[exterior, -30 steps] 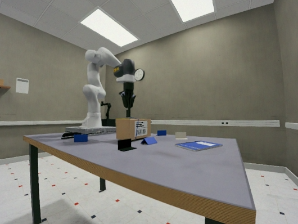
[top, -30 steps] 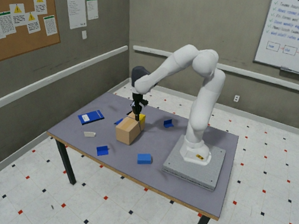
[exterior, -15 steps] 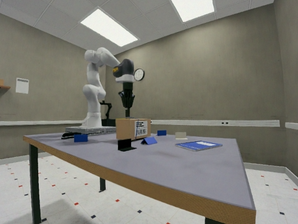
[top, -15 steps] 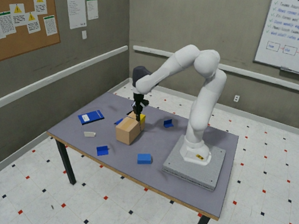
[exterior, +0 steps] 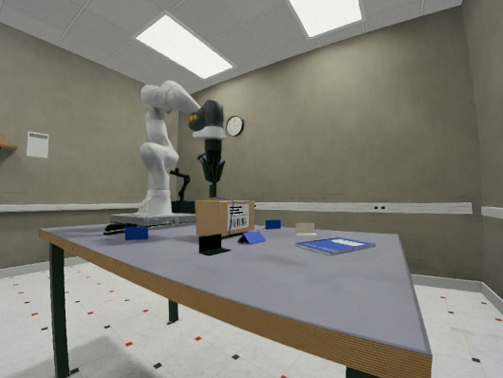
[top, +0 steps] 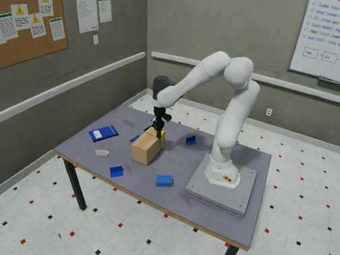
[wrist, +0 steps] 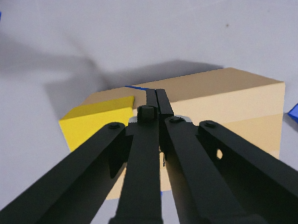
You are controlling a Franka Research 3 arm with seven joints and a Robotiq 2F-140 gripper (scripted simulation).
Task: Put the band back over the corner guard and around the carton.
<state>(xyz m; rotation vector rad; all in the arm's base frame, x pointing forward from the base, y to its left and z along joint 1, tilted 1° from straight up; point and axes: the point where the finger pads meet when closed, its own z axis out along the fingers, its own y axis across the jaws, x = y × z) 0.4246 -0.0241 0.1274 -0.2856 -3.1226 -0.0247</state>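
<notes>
My hand is 20 mm short of the yellow corner guard, 70 mm to the left of it and 60 mm above it. The rest, counted from my hand: brown carton: 70 mm ahead, 20 mm to the left, 110 mm below; then blue block: 160 mm behind, 210 mm to the left, 170 mm below; then black bracket: 220 mm ahead, 240 mm to the right, 180 mm below.
</notes>
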